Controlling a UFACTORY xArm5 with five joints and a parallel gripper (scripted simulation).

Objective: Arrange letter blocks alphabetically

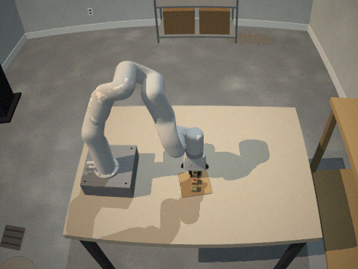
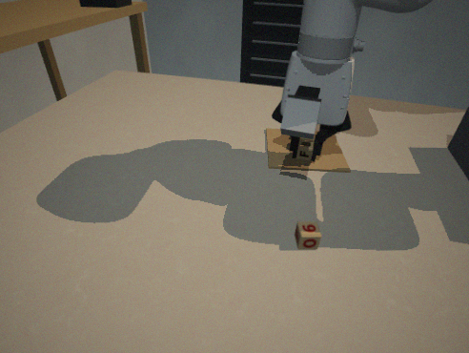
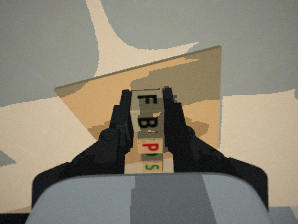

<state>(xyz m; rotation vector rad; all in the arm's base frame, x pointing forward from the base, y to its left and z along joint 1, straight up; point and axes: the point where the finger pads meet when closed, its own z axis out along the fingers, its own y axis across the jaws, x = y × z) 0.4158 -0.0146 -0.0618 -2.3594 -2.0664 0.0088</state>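
The tan mat lies 40 mm to the right of my hand and 30 mm below it. From my hand the other things lie so: green-marked block (80 mm to the right, 10 mm below, 10 mm behind); red-marked block (190 mm to the left, 20 mm below).
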